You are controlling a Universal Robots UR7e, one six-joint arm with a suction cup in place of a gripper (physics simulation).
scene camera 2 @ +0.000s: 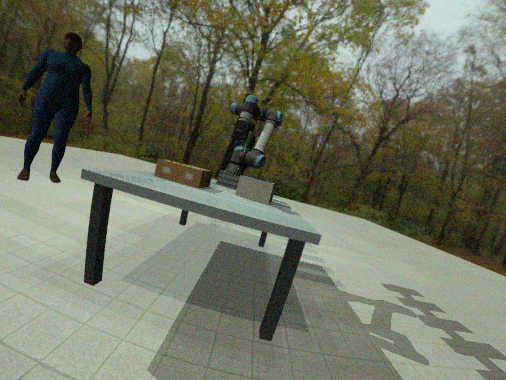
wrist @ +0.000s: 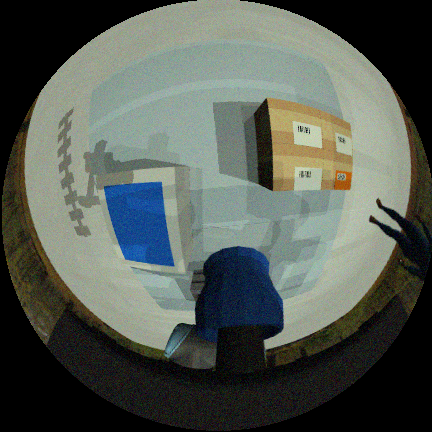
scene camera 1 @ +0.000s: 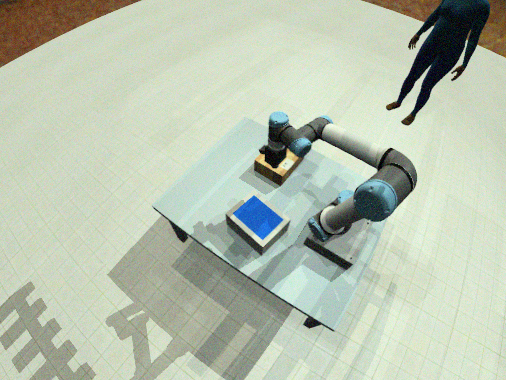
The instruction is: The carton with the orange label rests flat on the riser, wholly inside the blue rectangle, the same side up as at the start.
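Places are measured from the arm's base along level axes (x right, y down, z ahead), in metres.
Pixels of known places: hand, tool point: [scene camera 2: 236, 145] [wrist: 235, 272]; arm's base, link origin: [scene camera 2: 233, 174].
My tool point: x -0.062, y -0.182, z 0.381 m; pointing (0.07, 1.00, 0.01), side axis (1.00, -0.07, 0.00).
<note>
For each thing: its top centre in the pictures, then the offset to it from my tool point.
- brown carton, top centre: [wrist: 300, 167] [scene camera 1: 281, 164] dz +0.055, dx +0.167, dy +0.190 m
- pale riser, top centre: [wrist: 136, 228] [scene camera 1: 258, 216] [scene camera 2: 260, 179] dz -0.062, dx -0.188, dy +0.167 m
- blue rectangle, top centre: [wrist: 136, 228] [scene camera 1: 258, 216] dz -0.062, dx -0.188, dy +0.167 m
The brown carton [scene camera 1: 270, 172] [scene camera 2: 182, 173] [wrist: 285, 155] lies flat on the table, apart from the riser. Its orange label [wrist: 342, 181] shows at a corner of the top in the wrist view; in scene camera 1 the label is hidden by the arm. The pale riser [scene camera 1: 242, 235] [scene camera 2: 255, 190] [wrist: 184, 220] stands on the table, with the blue rectangle [scene camera 1: 257, 216] [wrist: 142, 225] bare on its top. My suction gripper [scene camera 1: 273, 164] [scene camera 2: 239, 143] [wrist: 236, 252] points down, open and holding nothing. In scene camera 2 its blue cup hangs higher than the carton's top.
The arm's base [scene camera 1: 330, 252] is mounted on the table [scene camera 1: 200, 200] [scene camera 2: 200, 205], beside the riser. A person in dark blue [scene camera 1: 440, 50] [scene camera 2: 60, 90] [wrist: 410, 245] stands on the floor beyond the table. Arm shadows fall across the table and floor.
</note>
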